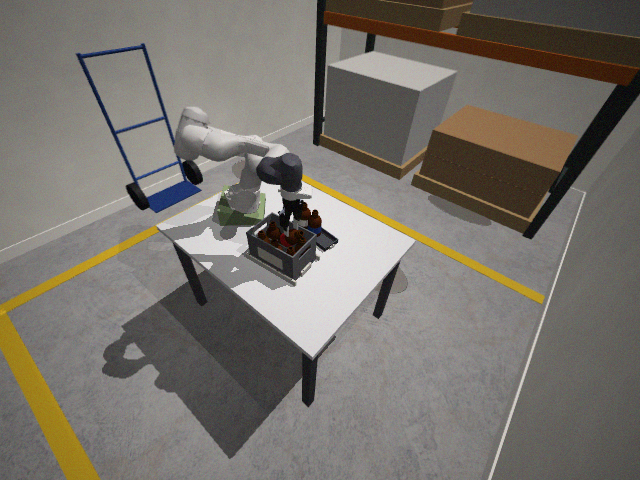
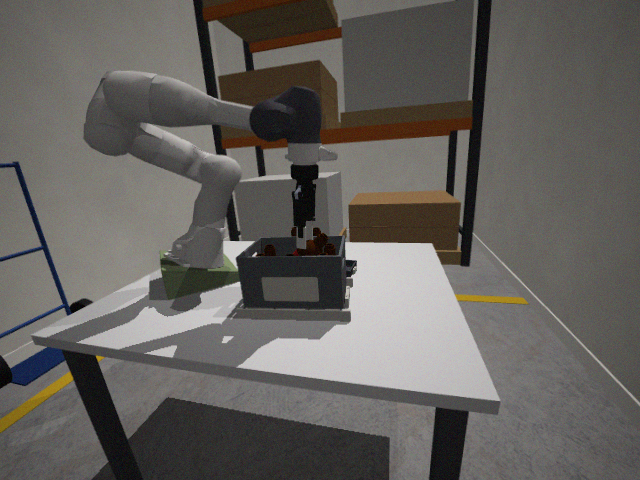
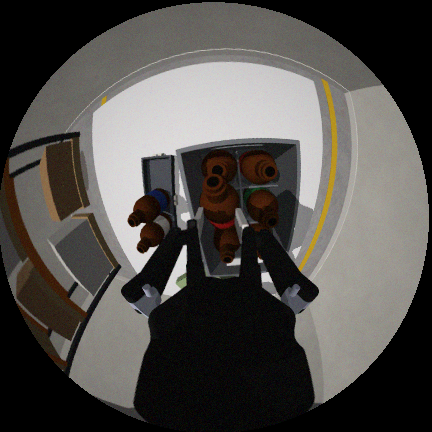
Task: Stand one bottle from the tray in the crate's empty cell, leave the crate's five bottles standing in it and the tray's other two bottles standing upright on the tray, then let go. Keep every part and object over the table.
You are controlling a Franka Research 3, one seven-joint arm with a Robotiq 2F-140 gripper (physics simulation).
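My gripper (image 1: 287, 230) (image 2: 306, 238) (image 3: 218, 214) is shut on a brown bottle (image 1: 294, 236) (image 2: 310, 245) (image 3: 219, 201), close to a red label band. This bottle is tilted in the crate's middle cell on the tray side, its neck leaning away from the arm's base, near the bottle (image 3: 219, 159) beyond it. The crate (image 1: 271, 257) (image 2: 253, 283) (image 3: 299, 165) holds several other brown bottles; their lower parts are hidden. Two bottles, blue-labelled (image 1: 314, 222) (image 3: 149, 206) and white-labelled (image 1: 303, 210) (image 3: 153, 232), stand upright on the tray (image 1: 326, 239) (image 3: 159, 172).
The crate and tray are on the white table (image 1: 361, 263) (image 2: 403, 330) (image 3: 210, 100). The arm's green base (image 1: 240, 215) (image 2: 193, 281) is beside the crate. A blue hand truck (image 1: 140, 124), a shelf rack (image 1: 319, 82) (image 2: 478, 118) and large boxes (image 1: 496, 149) (image 2: 404, 219) stand beyond the table.
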